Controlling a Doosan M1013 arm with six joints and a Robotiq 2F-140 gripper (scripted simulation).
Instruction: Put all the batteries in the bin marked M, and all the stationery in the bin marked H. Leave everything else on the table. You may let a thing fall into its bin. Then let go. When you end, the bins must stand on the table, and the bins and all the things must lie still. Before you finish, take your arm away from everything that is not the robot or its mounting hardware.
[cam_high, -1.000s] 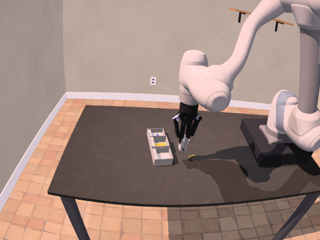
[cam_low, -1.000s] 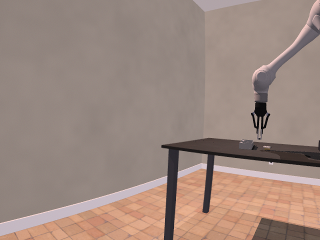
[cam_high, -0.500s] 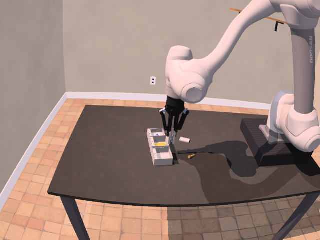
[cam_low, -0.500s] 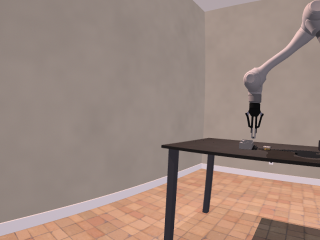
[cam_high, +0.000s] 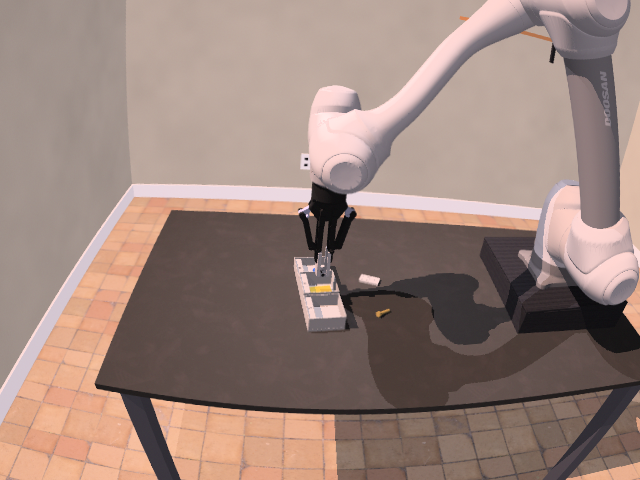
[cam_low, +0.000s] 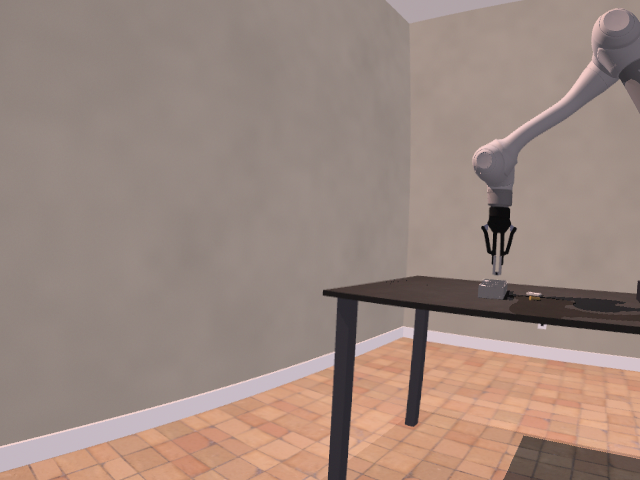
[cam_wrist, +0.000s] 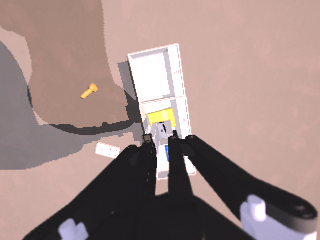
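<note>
My gripper is now 10 mm short of the three joined white bins and 80 mm above it. Also, from my hand: small white block (130 mm behind, 70 mm to the right, 100 mm below); then small blue thing (10 mm ahead, 80 mm to the right, 90 mm below); then yellow block (90 mm below).
</note>
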